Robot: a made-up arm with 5 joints. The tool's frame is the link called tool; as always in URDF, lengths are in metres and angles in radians. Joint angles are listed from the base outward.
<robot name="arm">
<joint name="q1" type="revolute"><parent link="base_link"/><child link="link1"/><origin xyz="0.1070 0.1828 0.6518" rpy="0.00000 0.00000 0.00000"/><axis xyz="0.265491 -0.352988 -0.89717"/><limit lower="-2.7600" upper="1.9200"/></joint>
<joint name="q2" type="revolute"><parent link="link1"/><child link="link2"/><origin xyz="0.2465 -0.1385 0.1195" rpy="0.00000 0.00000 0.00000"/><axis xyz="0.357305 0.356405 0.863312"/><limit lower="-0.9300" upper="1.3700"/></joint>
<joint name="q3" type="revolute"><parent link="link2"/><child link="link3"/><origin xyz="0.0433 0.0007 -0.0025" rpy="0.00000 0.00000 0.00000"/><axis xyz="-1 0 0"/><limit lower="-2.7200" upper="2.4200"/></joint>
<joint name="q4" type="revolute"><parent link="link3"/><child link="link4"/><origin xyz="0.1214 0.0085 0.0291" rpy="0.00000 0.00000 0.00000"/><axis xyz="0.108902 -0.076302 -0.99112"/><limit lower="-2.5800" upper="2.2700"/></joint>
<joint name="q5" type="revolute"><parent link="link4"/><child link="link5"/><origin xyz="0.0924 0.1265 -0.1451" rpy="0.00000 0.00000 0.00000"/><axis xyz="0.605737 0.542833 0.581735"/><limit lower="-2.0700" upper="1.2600"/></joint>
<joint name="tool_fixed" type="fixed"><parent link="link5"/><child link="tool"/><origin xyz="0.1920 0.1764 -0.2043" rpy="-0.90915 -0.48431 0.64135"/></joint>
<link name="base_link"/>
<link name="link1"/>
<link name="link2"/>
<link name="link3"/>
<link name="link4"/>
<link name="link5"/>
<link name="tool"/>
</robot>
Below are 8 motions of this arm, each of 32 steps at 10 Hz.
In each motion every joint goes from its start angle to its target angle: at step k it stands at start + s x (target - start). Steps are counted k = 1, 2, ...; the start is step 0. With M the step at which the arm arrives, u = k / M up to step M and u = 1 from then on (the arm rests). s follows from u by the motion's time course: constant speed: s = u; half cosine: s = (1 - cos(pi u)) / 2; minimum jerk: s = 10 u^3 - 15 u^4 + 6 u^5.
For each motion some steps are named. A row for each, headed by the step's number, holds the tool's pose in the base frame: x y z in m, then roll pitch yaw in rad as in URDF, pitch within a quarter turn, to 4 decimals.
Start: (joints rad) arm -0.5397 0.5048 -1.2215 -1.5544 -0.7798
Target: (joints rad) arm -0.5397 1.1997 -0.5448 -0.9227 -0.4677
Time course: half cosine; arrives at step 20
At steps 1, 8, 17, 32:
1: 0.2224 0.5573 0.9814 1.9711 -1.2670 -0.9411
8: 0.1330 0.5607 0.9498 1.2509 -1.3208 0.0577
17: -0.0355 0.4814 0.8975 0.5124 -1.1817 1.2700
32: -0.0492 0.4698 0.8929 0.4796 -1.1676 1.3425

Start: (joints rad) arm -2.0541 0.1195 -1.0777 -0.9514 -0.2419
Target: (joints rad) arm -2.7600 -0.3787 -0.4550 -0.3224 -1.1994
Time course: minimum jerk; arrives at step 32
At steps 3, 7, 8, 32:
3: -0.3760 0.5194 0.7026 0.7849 -0.7565 1.7510
7: -0.4093 0.5126 0.6595 0.6524 -0.7263 1.8415
8: -0.4232 0.5089 0.6394 0.5933 -0.7121 1.8806
32: -0.5008 0.4659 0.1457 -1.0206 -0.3355 2.6042

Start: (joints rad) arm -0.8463 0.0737 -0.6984 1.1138 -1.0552
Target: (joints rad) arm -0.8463 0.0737 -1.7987 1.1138 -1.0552
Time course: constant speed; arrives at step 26
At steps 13, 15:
13: 0.5190 0.4877 0.1982 -1.2226 0.4370 -0.1855
15: 0.4980 0.5104 0.2035 -1.1756 0.5033 -0.1958

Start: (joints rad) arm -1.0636 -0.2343 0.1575 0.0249 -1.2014
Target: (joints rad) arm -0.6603 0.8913 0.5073 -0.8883 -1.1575
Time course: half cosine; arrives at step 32
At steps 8, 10, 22, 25, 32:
8: 0.6855 0.6517 0.2982 -2.0620 -0.1103 1.5605
10: 0.6388 0.6624 0.2829 -1.9894 -0.1029 1.6498
22: 0.2600 0.6281 0.3091 -1.5809 -0.2986 2.3407
25: 0.1931 0.5956 0.3373 -1.5460 -0.3694 2.4849
32: 0.1305 0.5531 0.3709 -1.5310 -0.4452 2.6434

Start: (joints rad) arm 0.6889 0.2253 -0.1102 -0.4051 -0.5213
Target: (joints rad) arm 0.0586 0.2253 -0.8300 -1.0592 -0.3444
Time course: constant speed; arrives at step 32
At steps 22, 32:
22: 0.5611 0.4844 0.7860 -1.0920 -1.1570 1.2743
32: 0.4175 0.5548 0.8470 -1.2111 -1.3141 1.7623

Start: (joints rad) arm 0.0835 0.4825 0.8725 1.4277 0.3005
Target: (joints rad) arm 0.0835 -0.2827 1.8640 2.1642 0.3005
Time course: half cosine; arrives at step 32
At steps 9, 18, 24, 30, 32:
9: 0.9829 -0.1397 0.7318 -1.6211 -0.9909 0.1968
18: 0.8383 -0.2819 1.0474 -2.9237 -1.0999 0.9912
24: 0.7139 -0.2413 1.2053 2.7618 -0.8765 1.3305
30: 0.6544 -0.1863 1.2649 2.5804 -0.7137 1.3874
32: 0.6506 -0.1818 1.2683 2.5701 -0.7017 1.3893

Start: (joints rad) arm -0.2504 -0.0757 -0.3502 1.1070 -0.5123
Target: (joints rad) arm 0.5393 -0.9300 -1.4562 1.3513 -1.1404
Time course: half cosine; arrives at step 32
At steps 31, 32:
31: 0.4739 -0.4473 0.5447 -0.6126 0.3739 -2.1602
32: 0.4728 -0.4477 0.5449 -0.6120 0.3764 -2.1623

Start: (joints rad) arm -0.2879 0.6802 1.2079 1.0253 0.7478
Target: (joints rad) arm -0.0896 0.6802 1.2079 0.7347 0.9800
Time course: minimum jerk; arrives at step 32
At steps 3, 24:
3: 0.7579 0.4923 0.3439 -1.1079 -0.2868 1.1548
24: 0.6656 0.4102 0.3224 -0.8648 -0.1410 1.1612

